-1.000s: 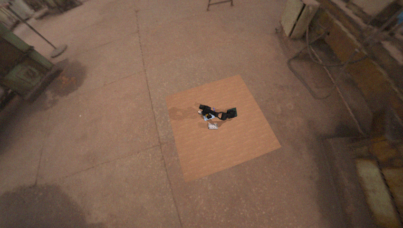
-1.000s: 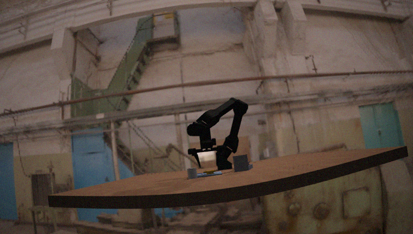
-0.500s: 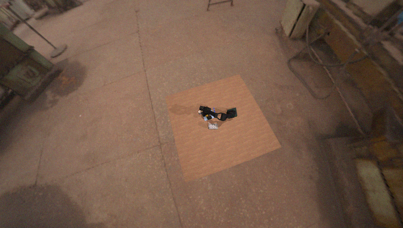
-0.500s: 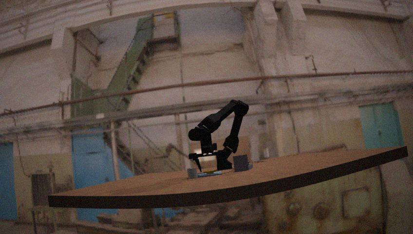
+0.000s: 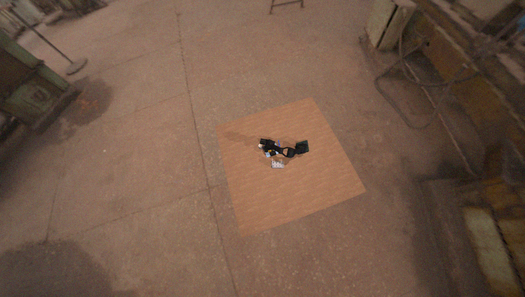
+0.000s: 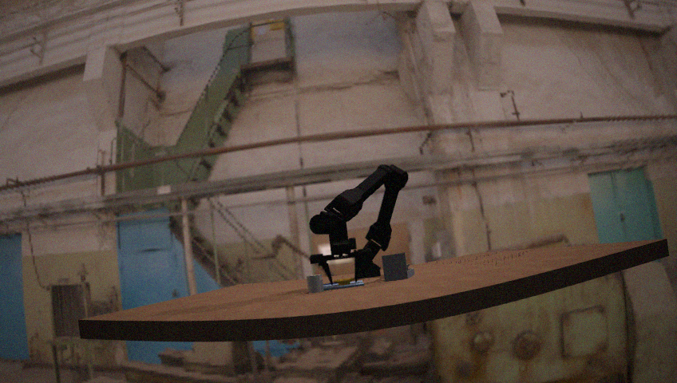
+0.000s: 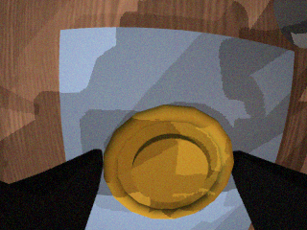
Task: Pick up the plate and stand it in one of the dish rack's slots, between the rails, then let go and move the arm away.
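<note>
Right now the light blue mat is 1 cm to the right of my gripper tip, 1 cm below it and 1 cm behind it. Also, from my gripper tip: small blue object: 11 cm behind, 6 cm to the right, 1 cm below; then yellow plate: 1 cm above; then white cup: 10 cm ahead, 7 cm to the right, 2 cm above.
</note>
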